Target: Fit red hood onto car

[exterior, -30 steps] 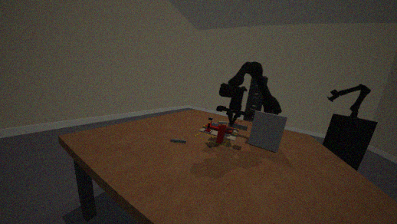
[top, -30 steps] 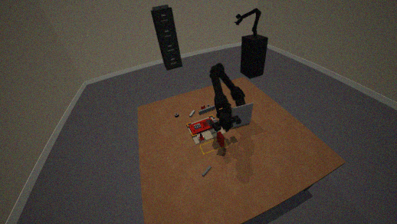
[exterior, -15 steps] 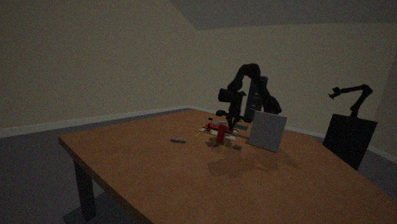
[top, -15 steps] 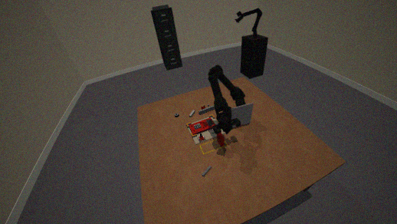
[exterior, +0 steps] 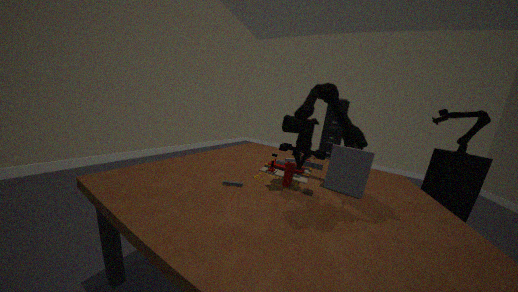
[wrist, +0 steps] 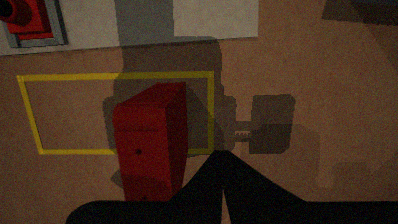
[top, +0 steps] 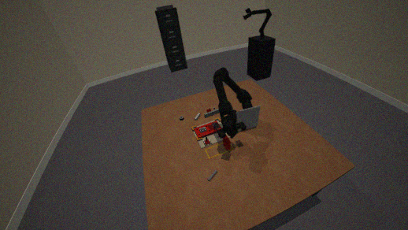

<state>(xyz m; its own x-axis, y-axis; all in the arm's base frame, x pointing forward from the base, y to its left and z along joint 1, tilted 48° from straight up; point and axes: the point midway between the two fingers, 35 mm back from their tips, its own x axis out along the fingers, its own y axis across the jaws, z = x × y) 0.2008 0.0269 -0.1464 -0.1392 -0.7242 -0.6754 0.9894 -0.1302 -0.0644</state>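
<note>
Now: the red hood 40 mm ahead of my gripper tip and 30 mm below it. The rest, counted from my gripper tip: jig (90 mm ahead, 200 mm to the right, 70 mm below).
</note>
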